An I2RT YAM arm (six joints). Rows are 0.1 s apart.
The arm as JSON. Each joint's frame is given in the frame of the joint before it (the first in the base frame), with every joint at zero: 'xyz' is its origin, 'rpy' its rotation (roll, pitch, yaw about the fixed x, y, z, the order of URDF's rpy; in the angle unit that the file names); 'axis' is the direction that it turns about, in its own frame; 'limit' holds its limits. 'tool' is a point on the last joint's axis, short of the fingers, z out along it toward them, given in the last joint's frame.
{
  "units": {
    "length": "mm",
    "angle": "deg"
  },
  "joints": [
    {
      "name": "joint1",
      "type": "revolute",
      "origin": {
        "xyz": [
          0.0,
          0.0,
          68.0
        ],
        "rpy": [
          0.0,
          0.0,
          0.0
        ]
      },
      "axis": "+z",
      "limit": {
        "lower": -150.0,
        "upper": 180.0
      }
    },
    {
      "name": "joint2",
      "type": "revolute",
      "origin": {
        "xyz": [
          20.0,
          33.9,
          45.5
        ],
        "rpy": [
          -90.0,
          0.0,
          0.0
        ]
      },
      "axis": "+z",
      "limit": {
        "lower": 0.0,
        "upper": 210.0
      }
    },
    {
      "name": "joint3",
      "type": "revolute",
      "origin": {
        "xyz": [
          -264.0,
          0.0,
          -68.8
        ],
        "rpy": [
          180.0,
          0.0,
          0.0
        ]
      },
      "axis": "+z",
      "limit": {
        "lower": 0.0,
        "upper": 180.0
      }
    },
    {
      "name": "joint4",
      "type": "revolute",
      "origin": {
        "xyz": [
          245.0,
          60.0,
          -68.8
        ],
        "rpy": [
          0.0,
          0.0,
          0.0
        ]
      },
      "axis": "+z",
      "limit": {
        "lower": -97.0,
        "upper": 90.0
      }
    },
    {
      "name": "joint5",
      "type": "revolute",
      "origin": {
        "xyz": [
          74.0,
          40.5,
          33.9
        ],
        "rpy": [
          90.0,
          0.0,
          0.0
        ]
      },
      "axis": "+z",
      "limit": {
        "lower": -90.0,
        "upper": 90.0
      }
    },
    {
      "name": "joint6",
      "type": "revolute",
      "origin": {
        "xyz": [
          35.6,
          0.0,
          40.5
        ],
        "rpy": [
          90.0,
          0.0,
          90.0
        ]
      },
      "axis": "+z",
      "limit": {
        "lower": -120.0,
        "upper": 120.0
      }
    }
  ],
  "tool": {
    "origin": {
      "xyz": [
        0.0,
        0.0,
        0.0
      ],
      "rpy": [
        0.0,
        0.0,
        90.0
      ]
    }
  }
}
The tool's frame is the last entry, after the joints.
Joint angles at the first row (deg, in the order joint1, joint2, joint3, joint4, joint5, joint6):
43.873, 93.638, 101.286, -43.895, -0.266, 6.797
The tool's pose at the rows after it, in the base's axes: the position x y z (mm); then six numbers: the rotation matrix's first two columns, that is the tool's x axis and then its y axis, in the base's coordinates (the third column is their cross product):
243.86, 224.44, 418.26, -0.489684, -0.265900, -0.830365, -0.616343, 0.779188, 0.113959
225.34, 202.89, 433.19, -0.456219, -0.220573, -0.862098, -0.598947, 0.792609, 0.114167
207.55, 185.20, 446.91, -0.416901, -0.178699, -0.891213, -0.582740, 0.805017, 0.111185
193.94, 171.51, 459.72, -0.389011, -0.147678, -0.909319, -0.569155, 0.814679, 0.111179
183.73, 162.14, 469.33, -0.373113, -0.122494, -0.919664, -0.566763, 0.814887, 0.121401
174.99, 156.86, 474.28, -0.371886, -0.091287, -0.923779, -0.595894, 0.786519, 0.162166
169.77, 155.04, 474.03, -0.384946, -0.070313, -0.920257, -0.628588, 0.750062, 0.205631
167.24, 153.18, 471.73, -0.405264, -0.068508, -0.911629, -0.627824, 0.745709, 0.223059
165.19, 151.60, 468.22, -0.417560, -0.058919, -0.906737, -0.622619, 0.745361, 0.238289
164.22, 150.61, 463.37, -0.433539, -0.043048, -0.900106, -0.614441, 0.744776, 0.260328
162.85, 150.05, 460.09, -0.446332, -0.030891, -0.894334, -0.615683, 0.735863, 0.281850
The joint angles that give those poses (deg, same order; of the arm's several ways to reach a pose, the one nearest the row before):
42.625, 87.468, 97.261, -42.848, 0.000, 7.815
42.133, 81.762, 94.497, -42.326, 1.144, 8.193
42.094, 76.951, 92.756, -41.925, 2.742, 8.455
42.027, 73.854, 92.896, -42.739, 3.921, 8.690
42.017, 71.851, 93.448, -43.585, 4.059, 9.157
42.078, 70.047, 92.961, -43.216, 1.355, 10.458
42.093, 68.788, 91.777, -42.448, -2.005, 11.888
42.067, 68.190, 91.199, -43.227, -2.680, 12.762
42.097, 67.318, 89.849, -42.917, -2.812, 13.680
42.038, 66.470, 88.117, -42.124, -3.049, 14.993
42.035, 65.771, 86.818, -41.428, -3.875, 16.054

